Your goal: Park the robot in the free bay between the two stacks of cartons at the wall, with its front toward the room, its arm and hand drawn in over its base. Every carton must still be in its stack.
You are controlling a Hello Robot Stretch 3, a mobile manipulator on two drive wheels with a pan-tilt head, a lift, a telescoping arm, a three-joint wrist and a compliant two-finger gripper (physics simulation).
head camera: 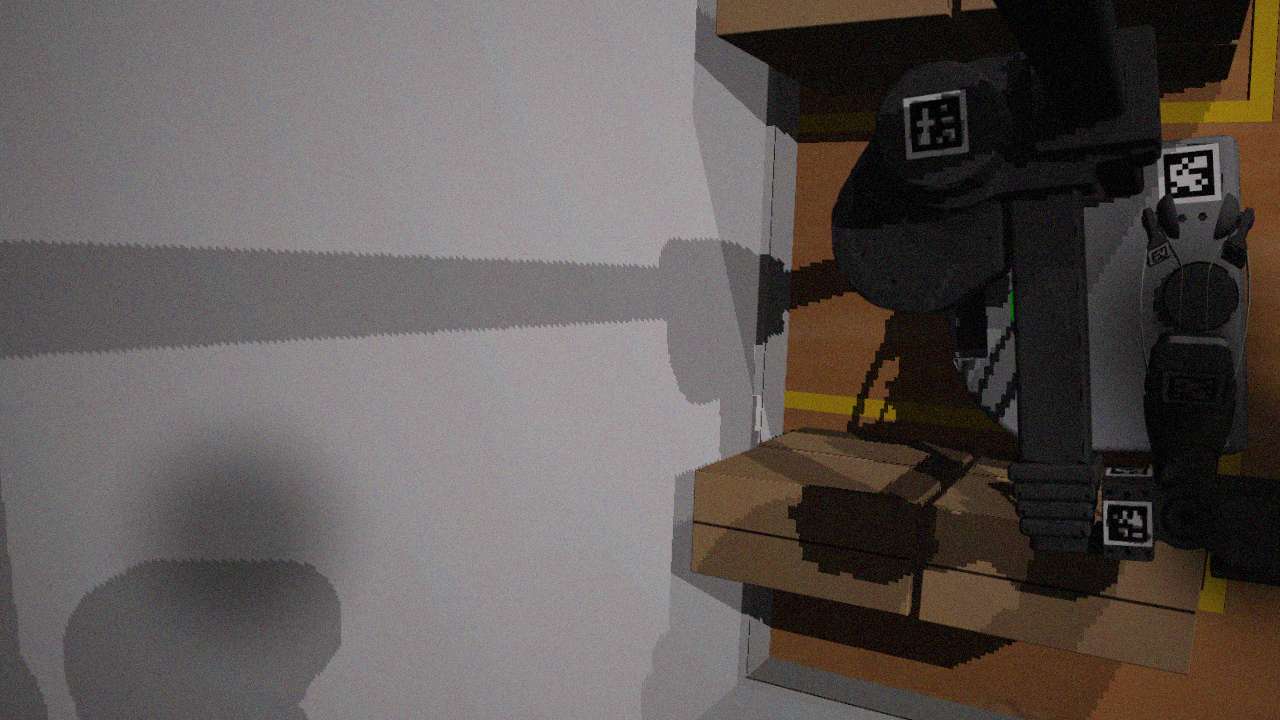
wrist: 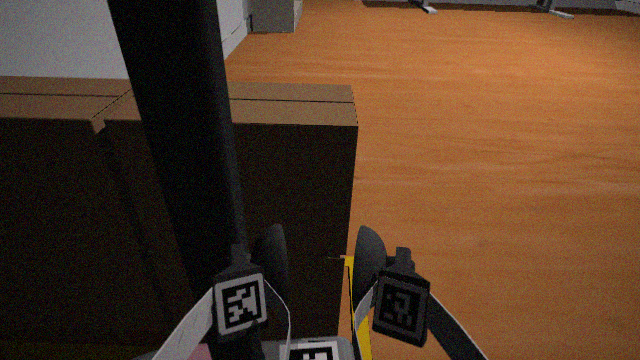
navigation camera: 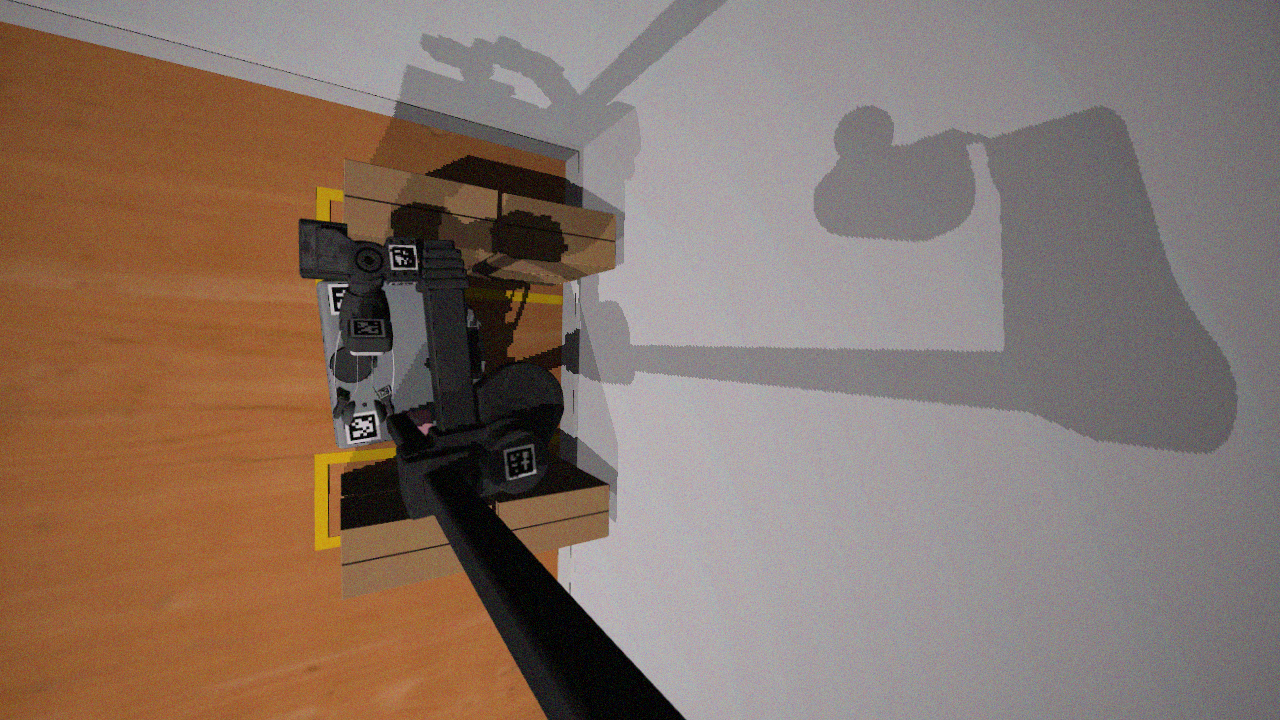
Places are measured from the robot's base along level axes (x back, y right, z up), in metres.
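Where they show: gripper, fingertip midpoint: (head camera: 1197, 197) (wrist: 319, 253) (navigation camera: 364, 422); robot's base at its link origin: (head camera: 1191, 296) (navigation camera: 352, 361).
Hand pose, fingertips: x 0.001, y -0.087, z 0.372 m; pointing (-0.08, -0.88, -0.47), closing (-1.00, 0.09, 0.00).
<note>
Each offset is from my fingertips to the top centre of the thing. "spot": to the spot under its first point.
My gripper (head camera: 1203, 213) (navigation camera: 365, 410) (wrist: 319, 253) is open and empty, folded back over the outer part of my grey base (head camera: 1118, 376) (navigation camera: 407, 308). The base lies between the two carton stacks, its long outer side toward the room. One stack (head camera: 1056, 626) (navigation camera: 586, 228) appears upright; my arm's wrist end overlaps it in the head and navigation views, and I cannot tell if they touch. The other stack {dx +0.323, dy -0.272, dz -0.012 m} (head camera: 832, 16) (navigation camera: 554, 523) (wrist: 295, 112) also appears upright, partly hidden by my mast (navigation camera: 554, 617) (wrist: 180, 125). The bay floor is mostly hidden.
The wall (head camera: 447, 161) (navigation camera: 895, 537) stands behind the stacks. Yellow floor tape {spot: dx -0.090, dy -0.185, dz -0.371 m} (head camera: 1262, 62) (navigation camera: 322, 501) (wrist: 364, 335) borders the stacks. A side wall meets the main wall beyond the overlapped stack. A grey block (wrist: 272, 15) stands far off beside the wall. Dark shadows cross the bay.
</note>
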